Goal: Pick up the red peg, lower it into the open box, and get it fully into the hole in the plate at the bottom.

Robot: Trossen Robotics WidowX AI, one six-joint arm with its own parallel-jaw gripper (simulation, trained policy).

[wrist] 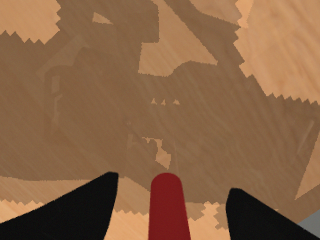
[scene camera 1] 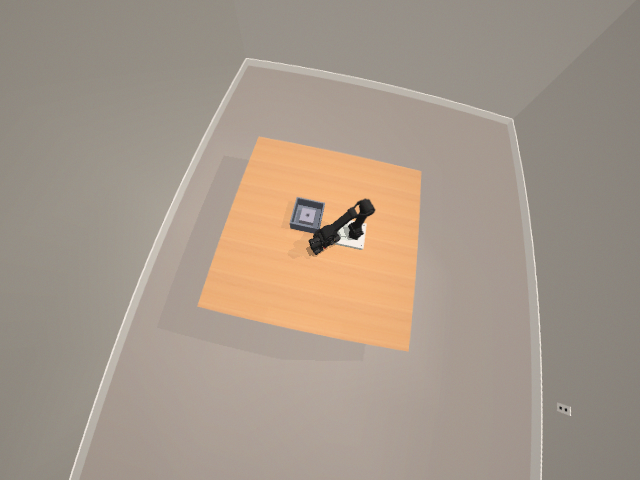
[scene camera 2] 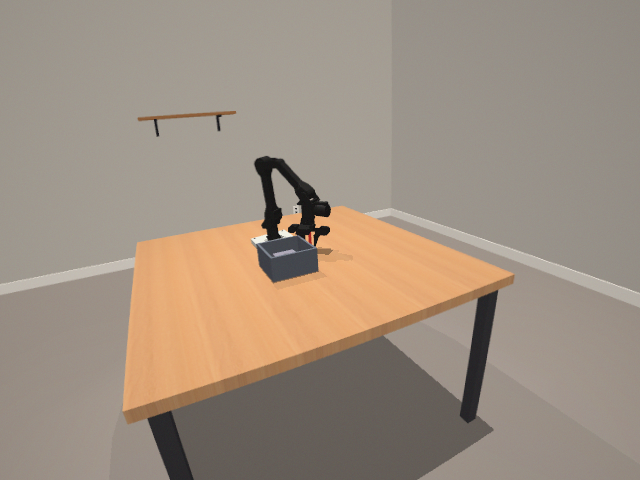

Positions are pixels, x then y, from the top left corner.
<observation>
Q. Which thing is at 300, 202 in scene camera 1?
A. A dark grey box.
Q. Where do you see a dark grey box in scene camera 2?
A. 304, 260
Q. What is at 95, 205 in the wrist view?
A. My gripper.
</observation>
